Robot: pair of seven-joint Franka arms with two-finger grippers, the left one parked.
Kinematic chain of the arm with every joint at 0, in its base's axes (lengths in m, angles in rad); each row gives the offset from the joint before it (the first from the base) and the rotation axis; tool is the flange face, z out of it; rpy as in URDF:
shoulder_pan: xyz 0 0 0.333 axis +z
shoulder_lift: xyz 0 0 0 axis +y
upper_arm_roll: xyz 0 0 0.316 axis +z
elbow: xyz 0.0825 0 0 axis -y
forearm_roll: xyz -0.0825 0 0.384 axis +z
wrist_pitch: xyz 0 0 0 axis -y
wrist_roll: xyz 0.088 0 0 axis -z
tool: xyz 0 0 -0.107 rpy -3.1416 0 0
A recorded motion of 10 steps. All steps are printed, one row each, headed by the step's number.
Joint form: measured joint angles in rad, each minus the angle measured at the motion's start. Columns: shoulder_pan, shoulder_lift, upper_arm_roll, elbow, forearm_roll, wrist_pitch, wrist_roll.
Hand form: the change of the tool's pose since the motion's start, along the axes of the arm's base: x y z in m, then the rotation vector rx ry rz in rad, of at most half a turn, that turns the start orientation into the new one. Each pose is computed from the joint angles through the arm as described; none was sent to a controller.
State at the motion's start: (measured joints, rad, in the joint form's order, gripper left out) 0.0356 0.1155 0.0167 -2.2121 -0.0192 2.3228 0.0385
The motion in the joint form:
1: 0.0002 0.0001 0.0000 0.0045 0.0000 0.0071 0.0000
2: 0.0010 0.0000 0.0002 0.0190 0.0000 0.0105 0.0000
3: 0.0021 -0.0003 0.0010 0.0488 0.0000 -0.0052 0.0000
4: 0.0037 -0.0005 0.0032 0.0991 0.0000 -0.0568 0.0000
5: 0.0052 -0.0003 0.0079 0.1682 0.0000 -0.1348 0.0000
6: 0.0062 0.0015 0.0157 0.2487 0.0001 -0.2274 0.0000
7: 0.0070 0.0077 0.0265 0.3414 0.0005 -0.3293 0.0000
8: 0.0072 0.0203 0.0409 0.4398 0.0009 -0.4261 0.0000
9: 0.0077 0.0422 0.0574 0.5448 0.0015 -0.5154 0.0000
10: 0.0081 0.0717 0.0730 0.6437 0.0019 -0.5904 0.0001
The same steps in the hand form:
1: 0.0021 0.0002 0.0025 0.0007 -0.0115 0.0003
2: 0.0069 0.0010 0.0090 0.0017 -0.0294 0.0013
3: 0.0140 0.0024 0.0207 0.0024 -0.0438 0.0029
4: 0.0227 0.0048 0.0383 0.0020 -0.0428 0.0060
5: 0.0324 0.0087 0.0623 0.0013 -0.0337 0.0109
6: 0.0414 0.0140 0.0900 0.0006 -0.0199 0.0182
7: 0.0497 0.0209 0.1208 0.0006 -0.0045 0.0278
8: 0.0572 0.0295 0.1515 0.0020 0.0065 0.0405
9: 0.0649 0.0394 0.1808 0.0054 0.0129 0.0554
10: 0.0722 0.0485 0.2038 0.0099 0.0187 0.0694

